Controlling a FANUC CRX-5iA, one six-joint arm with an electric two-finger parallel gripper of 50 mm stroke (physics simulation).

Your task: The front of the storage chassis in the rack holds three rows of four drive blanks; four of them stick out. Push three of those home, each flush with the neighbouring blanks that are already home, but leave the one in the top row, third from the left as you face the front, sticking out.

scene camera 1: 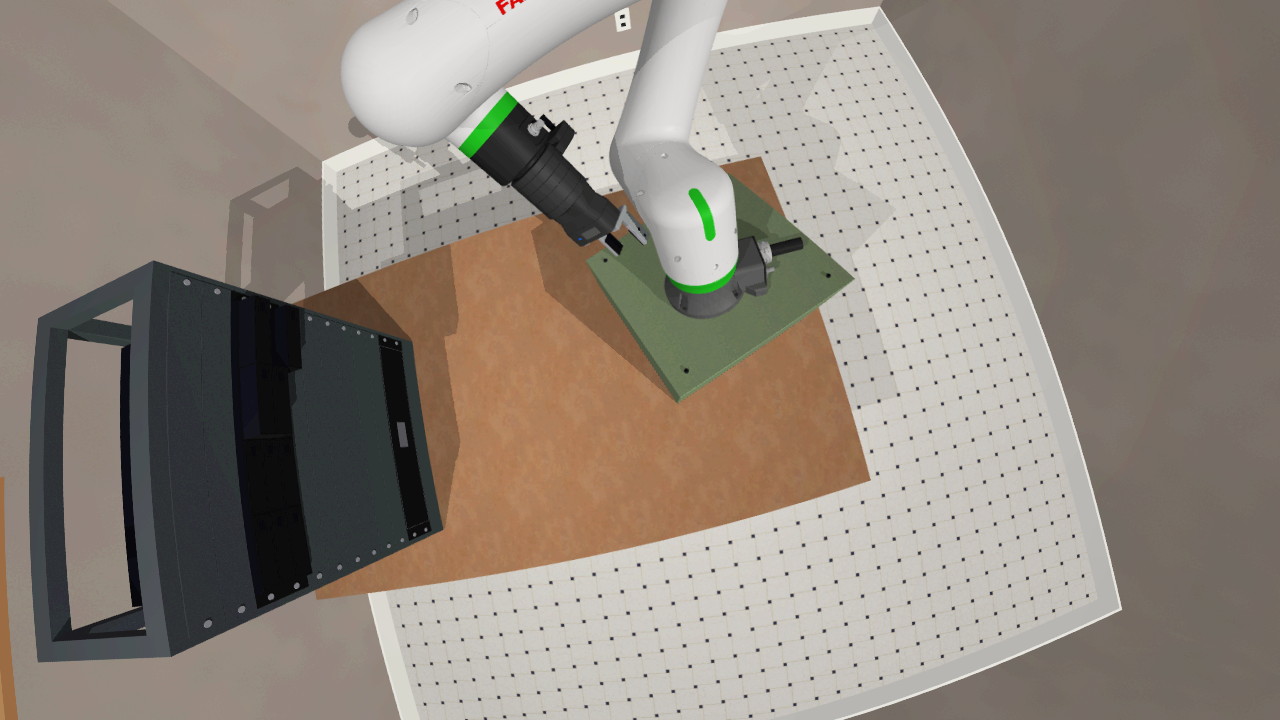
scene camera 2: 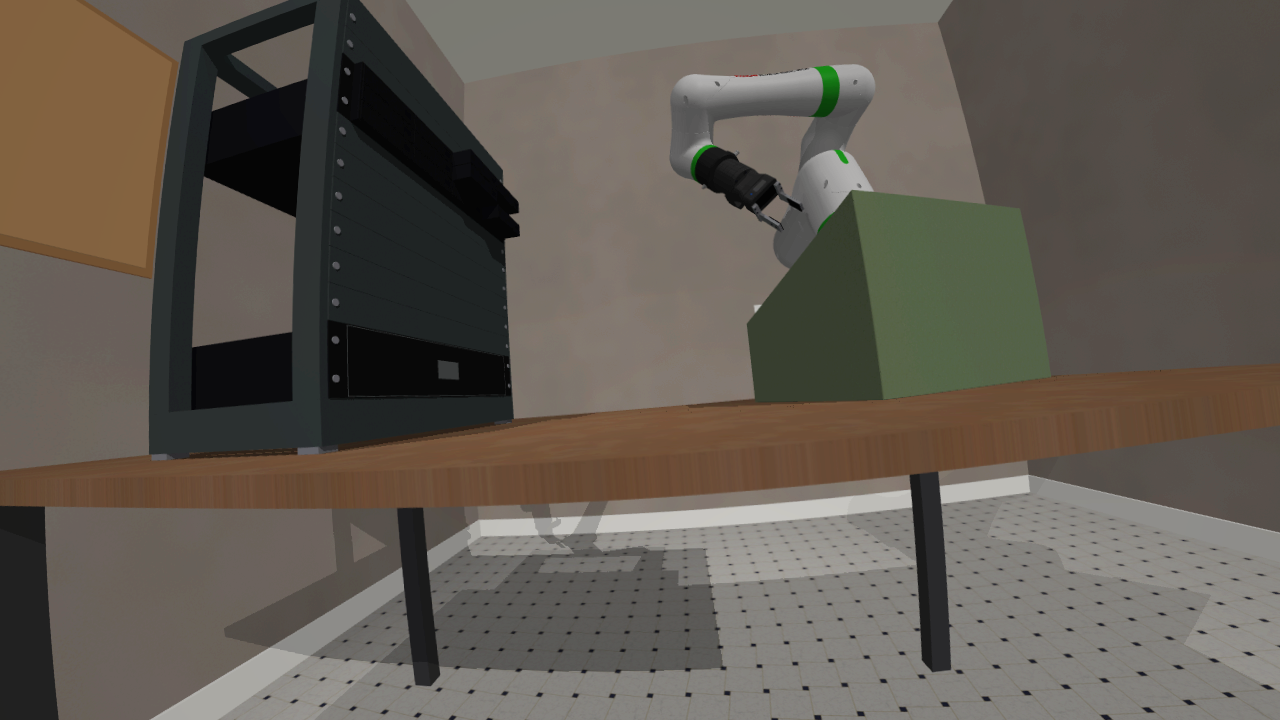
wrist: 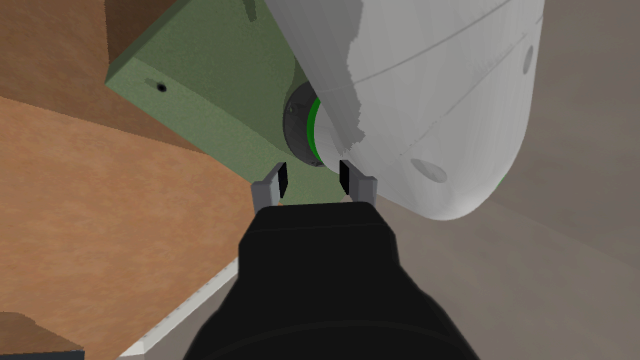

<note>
In view: my gripper point(scene camera 1: 632, 245) and a rack point(scene camera 2: 399, 323).
The rack shows as well in scene camera 1 point(scene camera 1: 267, 450). My gripper also shows in scene camera 2 point(scene camera 2: 791, 217) and in the wrist view point(wrist: 313, 172).
</note>
